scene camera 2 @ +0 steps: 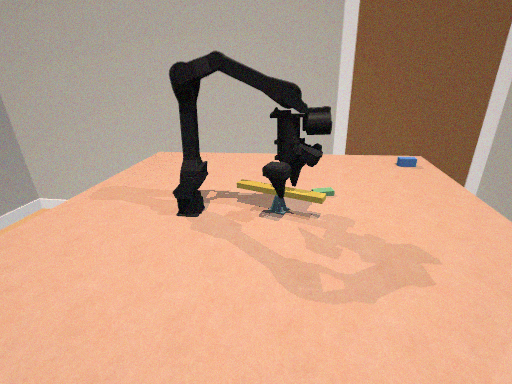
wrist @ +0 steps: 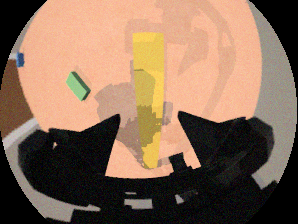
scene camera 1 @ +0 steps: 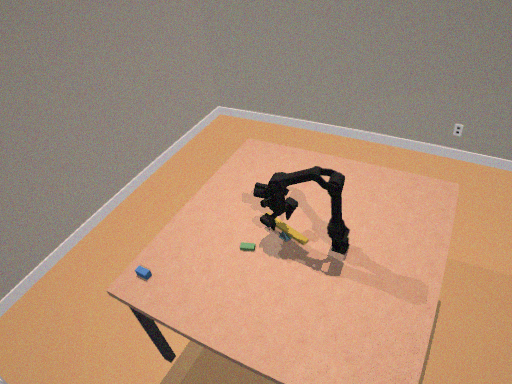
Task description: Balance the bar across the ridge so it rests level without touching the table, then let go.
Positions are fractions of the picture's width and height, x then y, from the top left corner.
Scene:
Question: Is my gripper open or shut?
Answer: Open.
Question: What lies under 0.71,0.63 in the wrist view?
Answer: My gripper.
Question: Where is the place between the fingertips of my gripper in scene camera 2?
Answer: At 0.56,0.50

